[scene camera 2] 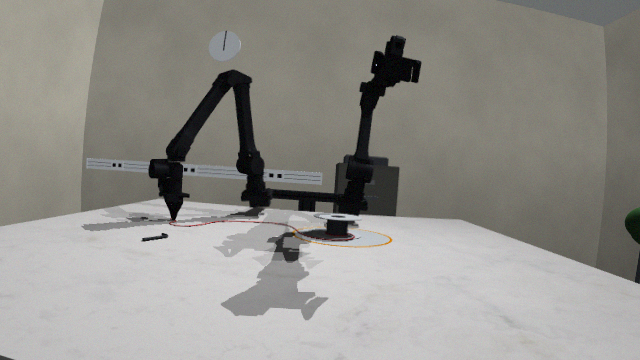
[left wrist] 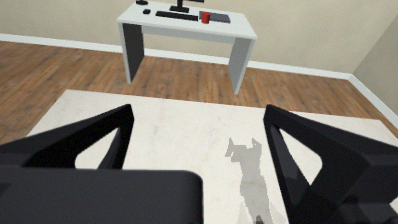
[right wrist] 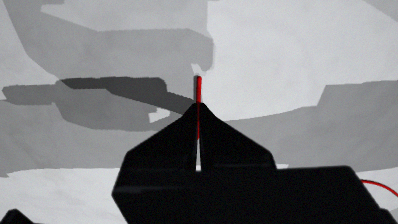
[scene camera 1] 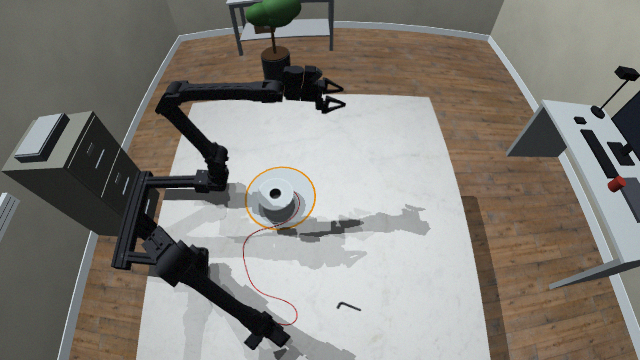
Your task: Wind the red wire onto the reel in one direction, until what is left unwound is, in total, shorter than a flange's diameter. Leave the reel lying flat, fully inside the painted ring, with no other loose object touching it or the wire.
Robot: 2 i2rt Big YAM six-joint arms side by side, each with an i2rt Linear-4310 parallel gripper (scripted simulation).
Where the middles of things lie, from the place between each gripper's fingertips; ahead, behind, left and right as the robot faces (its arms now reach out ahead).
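Relative to the reel (scene camera 1: 272,187), my left hand (scene camera 2: 401,62) is 27 cm past it, 16 cm to the left of it and 49 cm above it.
The reel is visible 60 cm to the left of my right hand, 2 cm above it and 5 cm behind it.
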